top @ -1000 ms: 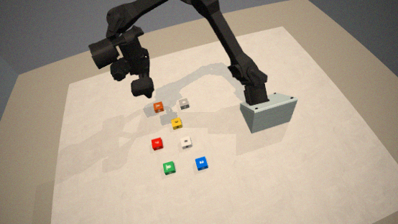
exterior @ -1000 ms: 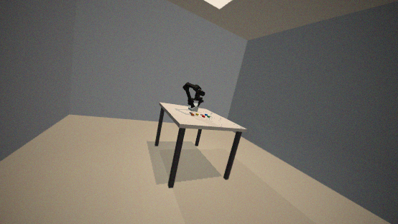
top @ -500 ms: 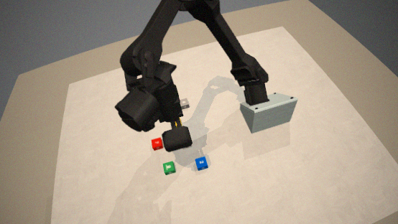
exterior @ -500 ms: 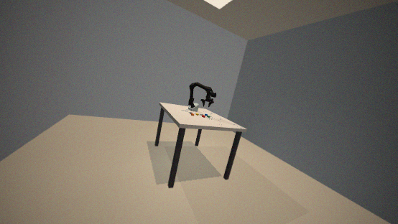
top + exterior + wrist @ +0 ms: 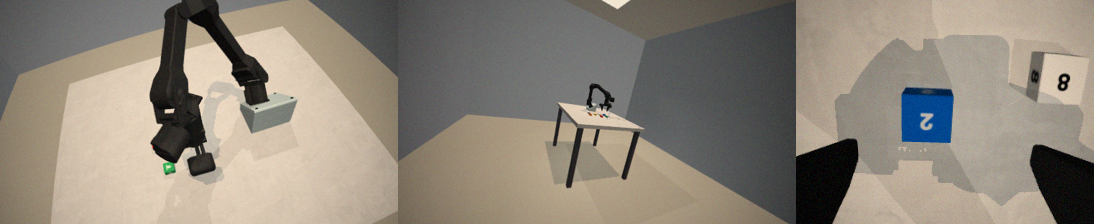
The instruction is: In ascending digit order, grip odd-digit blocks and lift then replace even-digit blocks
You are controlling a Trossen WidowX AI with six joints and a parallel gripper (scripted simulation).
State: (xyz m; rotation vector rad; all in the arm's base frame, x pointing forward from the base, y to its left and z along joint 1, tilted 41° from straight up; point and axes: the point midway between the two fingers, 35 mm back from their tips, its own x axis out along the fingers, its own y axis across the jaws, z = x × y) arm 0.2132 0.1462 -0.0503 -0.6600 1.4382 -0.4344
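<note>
My gripper tip is now 10 mm to the right of the blue block and 50 mm above it. From my gripper tip the other things lie so: white block (40 mm ahead, 70 mm to the right, 50 mm below); then green block (100 mm ahead, 10 mm to the left, 50 mm below); then red block (140 mm ahead, 90 mm to the right, 50 mm below).
</note>
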